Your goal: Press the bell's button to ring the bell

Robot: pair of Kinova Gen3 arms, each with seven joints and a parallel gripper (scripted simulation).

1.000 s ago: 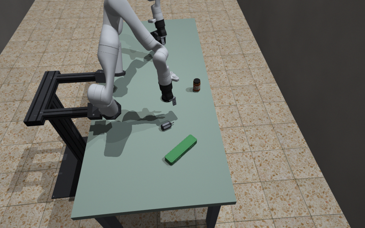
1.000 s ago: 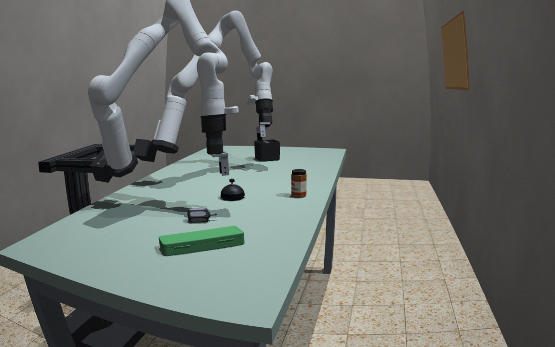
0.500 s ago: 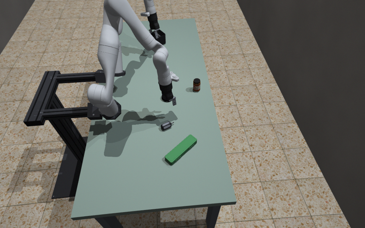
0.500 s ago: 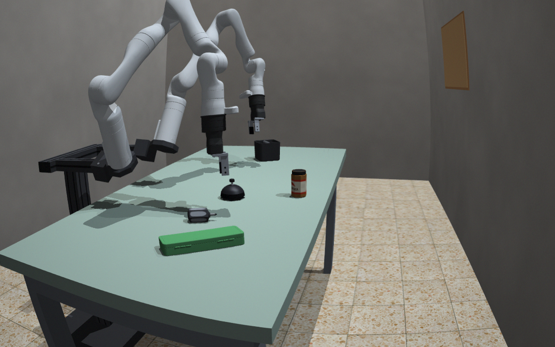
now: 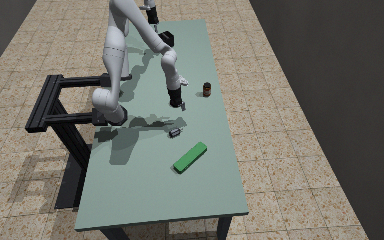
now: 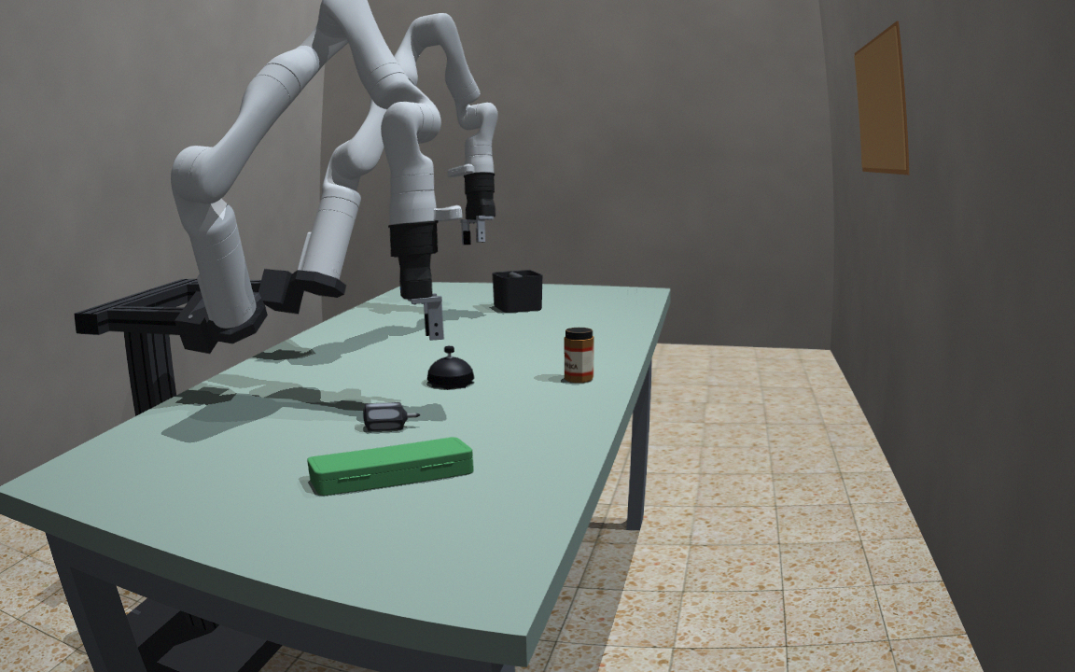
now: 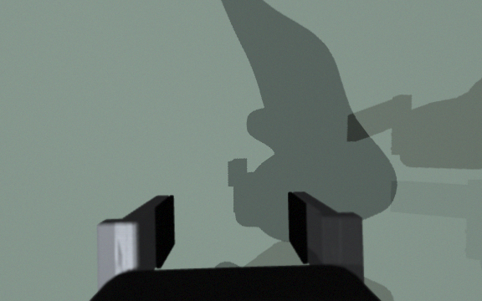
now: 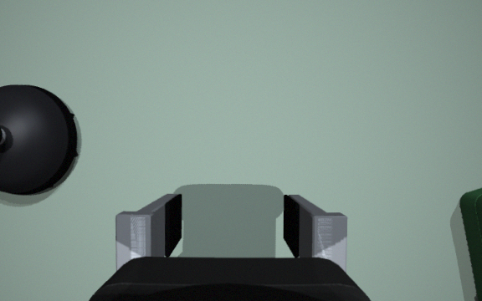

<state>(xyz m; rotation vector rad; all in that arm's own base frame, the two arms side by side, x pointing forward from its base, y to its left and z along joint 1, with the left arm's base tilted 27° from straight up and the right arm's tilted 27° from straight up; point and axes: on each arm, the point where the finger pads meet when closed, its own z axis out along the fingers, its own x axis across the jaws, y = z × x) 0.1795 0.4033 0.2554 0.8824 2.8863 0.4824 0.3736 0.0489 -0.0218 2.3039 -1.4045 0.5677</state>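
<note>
My right gripper is now 30 mm past the button, 150 mm to the right of it and 80 mm above it. From my right hand the other things lie so: black box: 90 mm behind, 840 mm to the left, 100 mm below; black domed bell: 30 mm behind, 150 mm to the left, 100 mm below; jar: 190 mm ahead, 220 mm to the left, 90 mm below.
</note>
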